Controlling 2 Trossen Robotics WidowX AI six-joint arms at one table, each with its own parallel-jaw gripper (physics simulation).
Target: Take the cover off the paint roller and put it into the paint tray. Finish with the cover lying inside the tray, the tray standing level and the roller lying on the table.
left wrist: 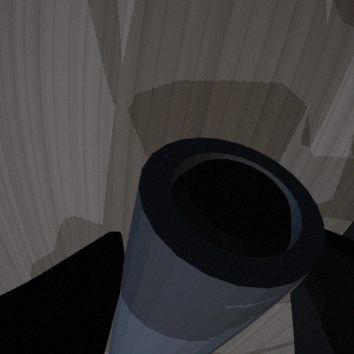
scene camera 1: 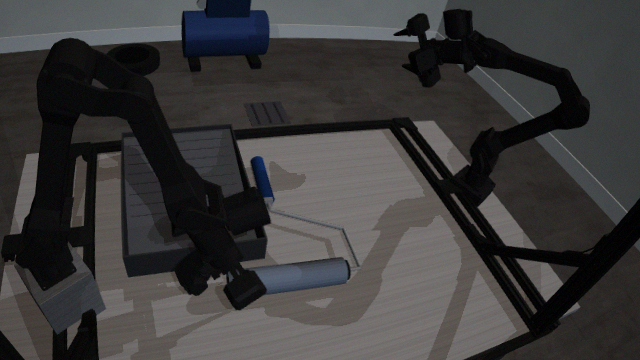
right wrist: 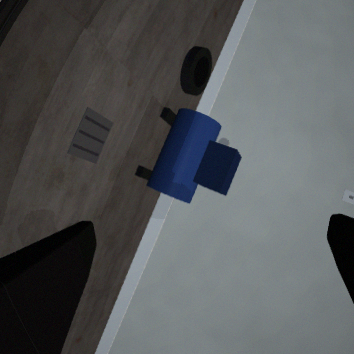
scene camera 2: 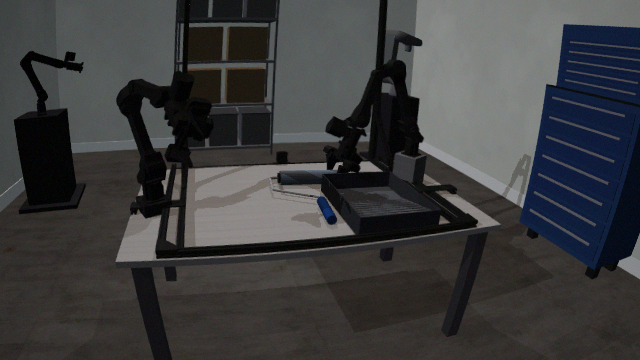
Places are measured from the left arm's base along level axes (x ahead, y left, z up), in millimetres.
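Pixels of known places: left gripper, fingertip midpoint: [left wrist: 210, 240]; right gripper, fingertip midpoint: [scene camera 1: 398, 50] [right wrist: 214, 231] [scene camera 2: 197, 151]; left arm's base, link origin: [scene camera 1: 51, 268] [scene camera 2: 411, 154]; right arm's base, link origin: [scene camera 1: 474, 180] [scene camera 2: 153, 198].
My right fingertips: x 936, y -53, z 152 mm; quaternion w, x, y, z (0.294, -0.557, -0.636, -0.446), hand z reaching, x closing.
Ahead of a thing's pixels: the offset from my right fingertips to its top centre. "spot": to the spot under its first point.
The light blue-grey cover @(dx -593, dy -185, dz -217 mm) [scene camera 1: 305, 275] [scene camera 2: 305, 177] [left wrist: 165, 295] is on the roller, near the tray's corner. The roller's wire frame @(spot: dx -445, dy -110, dz -245 mm) [scene camera 1: 307, 218] [scene camera 2: 295, 193] meets its far end and runs back to the blue handle @(spot: dx -439, dy +36, dz -237 mm) [scene camera 1: 262, 179] [scene camera 2: 327, 210], beside the tray. My left gripper [scene camera 1: 225, 284] [scene camera 2: 342, 162] [left wrist: 210, 240] is shut on the cover near its open, hollow end. The dark paint tray @(dx -597, dy +123, dz -206 mm) [scene camera 1: 150, 264] [scene camera 2: 395, 222] stands level, partly hidden by my left arm in scene camera 1. My right gripper [scene camera 1: 400, 50] [scene camera 2: 192, 137] [right wrist: 214, 231] is open and empty, raised far from the roller.
A black rail @(spot: dx -146, dy +93, dz -266 mm) [scene camera 1: 320, 131] [scene camera 2: 300, 246] runs along the table's edge, with double rails at the side by my right arm. A diagonal black post [scene camera 1: 600, 262] rises at the right in scene camera 1. A blue tank [scene camera 1: 225, 34] [right wrist: 182, 155] stands on the floor beyond the table.
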